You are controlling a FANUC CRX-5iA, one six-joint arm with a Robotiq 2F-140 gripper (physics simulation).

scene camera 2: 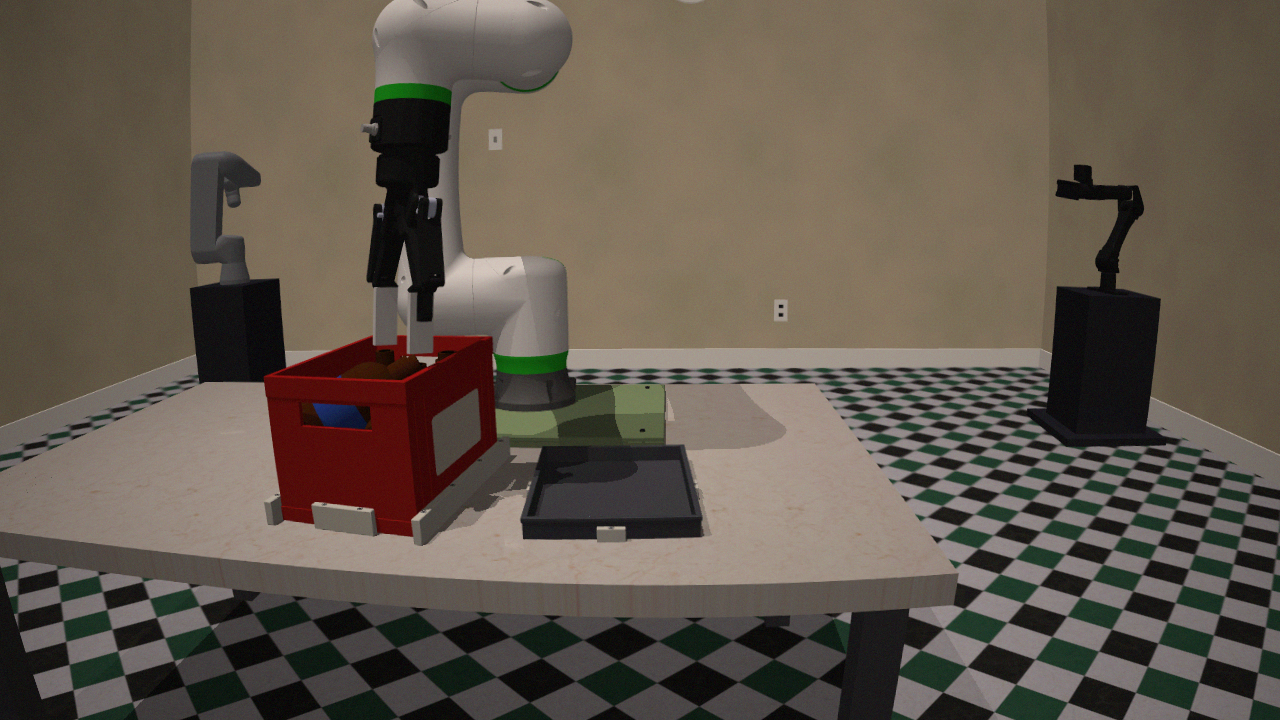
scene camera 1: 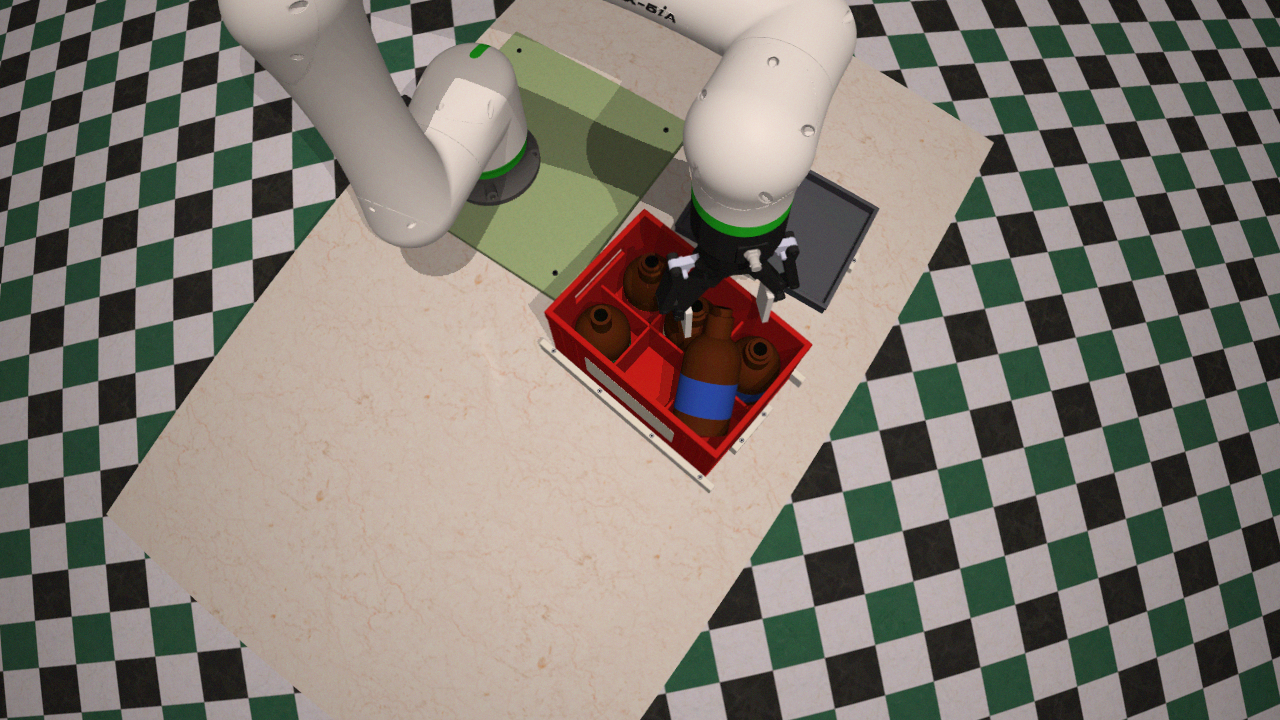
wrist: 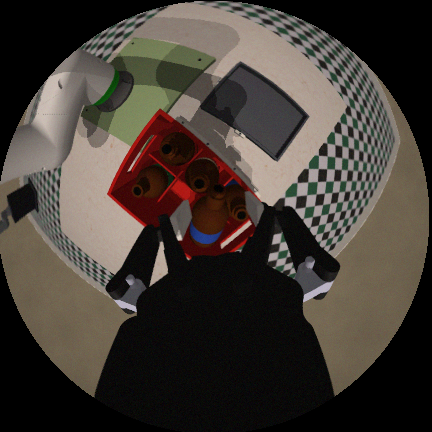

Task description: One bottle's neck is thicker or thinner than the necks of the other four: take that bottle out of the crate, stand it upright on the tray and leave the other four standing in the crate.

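Places are measured from the arm's base along level axes (x left, y ahead, z down), in metres.
Pixels of known places: gripper, fingertip midpoint: [scene camera 2: 401, 348] [scene camera 1: 723, 318] [wrist: 217, 204]; arm's base, origin of the base link: [scene camera 2: 533, 401] [scene camera 1: 492, 163] [wrist: 114, 91].
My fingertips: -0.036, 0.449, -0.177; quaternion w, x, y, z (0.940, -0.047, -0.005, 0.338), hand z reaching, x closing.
Note:
For each thing: its top centre in the pictures, then the offset to it from my fingertips, as dx, dy, dz.
- red crate, middle of its top: [scene camera 1: 679, 327] [scene camera 2: 386, 354] [wrist: 184, 203] -0.039, -0.037, +0.015
- blue-labelled bottle, middle of its top: [scene camera 2: 361, 358] [scene camera 1: 714, 358] [wrist: 208, 227] -0.044, +0.021, +0.008
The red crate [scene camera 1: 693, 447] [scene camera 2: 344, 474] [wrist: 129, 204] holds five brown bottles. One blue-labelled bottle [scene camera 1: 707, 398] [wrist: 206, 235] leans, its neck toward the tray side. The others stand upright: one [scene camera 1: 601, 333] [wrist: 154, 181] beside the empty middle cell, one [scene camera 1: 640, 286] [wrist: 180, 148] at the back, one [scene camera 1: 682, 329] [wrist: 201, 174] in the middle, and one [scene camera 1: 759, 365] [wrist: 236, 201] at the right. I cannot tell which neck differs. My gripper [scene camera 1: 726, 313] [scene camera 2: 402, 347] [wrist: 217, 204] is open and empty above the crate, its fingers on either side of the leaning bottle in the wrist view. The dark tray [scene camera 1: 832, 241] [scene camera 2: 617, 483] [wrist: 272, 115] bears no bottle.
The arm's green base plate [scene camera 1: 572, 201] [scene camera 2: 640, 416] [wrist: 145, 97] lies behind the crate. Pale strips [scene camera 1: 617, 407] [scene camera 2: 344, 519] edge the crate's foot. The crate walls and dividers stand close around the bottles.

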